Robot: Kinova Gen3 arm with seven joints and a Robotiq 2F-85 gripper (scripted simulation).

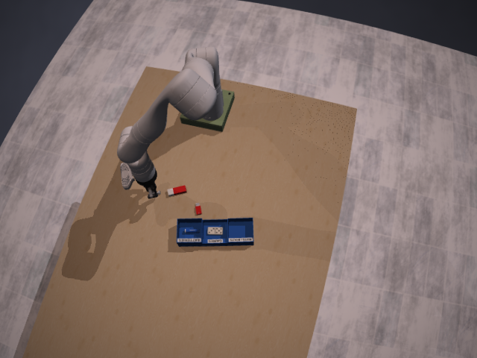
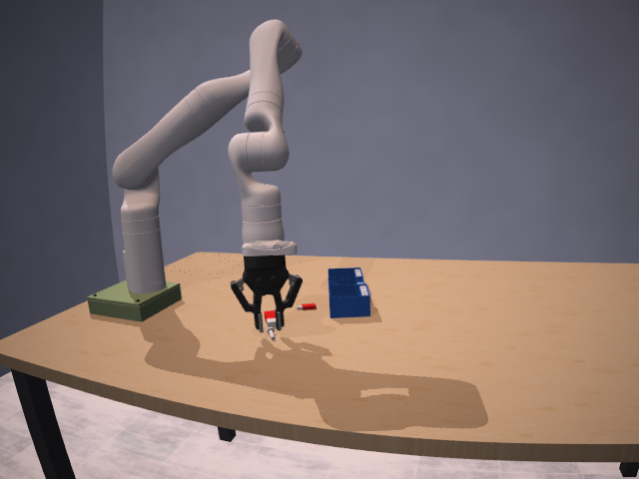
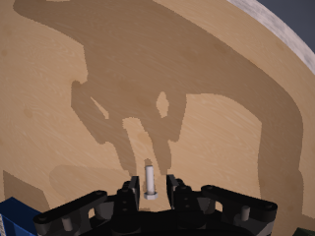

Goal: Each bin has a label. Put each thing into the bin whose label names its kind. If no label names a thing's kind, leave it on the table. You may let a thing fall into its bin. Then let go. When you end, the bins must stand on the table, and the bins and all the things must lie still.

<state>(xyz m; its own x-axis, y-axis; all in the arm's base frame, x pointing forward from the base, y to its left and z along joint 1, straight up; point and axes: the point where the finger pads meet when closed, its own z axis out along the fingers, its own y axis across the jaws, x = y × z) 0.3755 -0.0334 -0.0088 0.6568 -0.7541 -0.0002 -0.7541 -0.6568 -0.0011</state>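
My hand is 30 mm above the grey bolt and 10 mm to the right of it. From my hand the other things lie so: blue battery 190 mm to the left, 70 mm ahead, 20 mm below; then white domino 260 mm to the left, 30 mm ahead, 20 mm below; then red object 170 mm to the left, 30 mm below, 20 mm behind.
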